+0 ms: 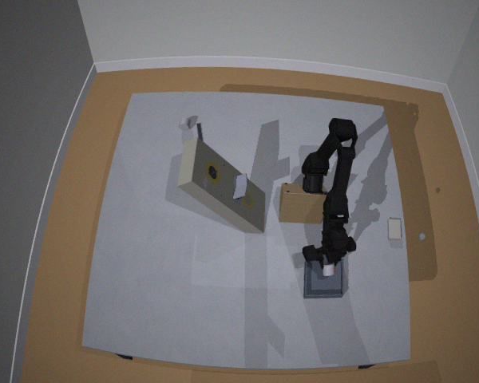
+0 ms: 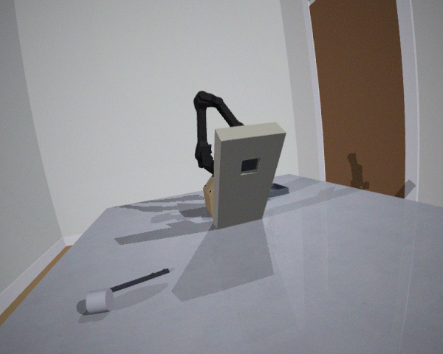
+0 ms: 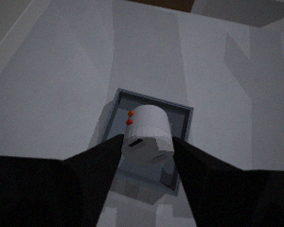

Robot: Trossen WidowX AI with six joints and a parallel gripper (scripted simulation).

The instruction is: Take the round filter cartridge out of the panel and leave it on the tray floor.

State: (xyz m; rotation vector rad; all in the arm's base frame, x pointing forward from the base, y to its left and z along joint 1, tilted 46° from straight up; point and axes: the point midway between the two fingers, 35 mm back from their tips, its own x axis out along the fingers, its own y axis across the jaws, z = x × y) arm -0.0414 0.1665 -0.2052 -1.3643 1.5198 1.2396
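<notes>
The dark tray lies 11 cm below my gripper tip and 1 cm to the left of it. Also, from my gripper tip: beige block: 34 cm behind, 18 cm to the right, 11 cm below; then round filter cartridge: right at my gripper tip; then service panel: 36 cm ahead, 31 cm to the right, 6 cm above.
</notes>
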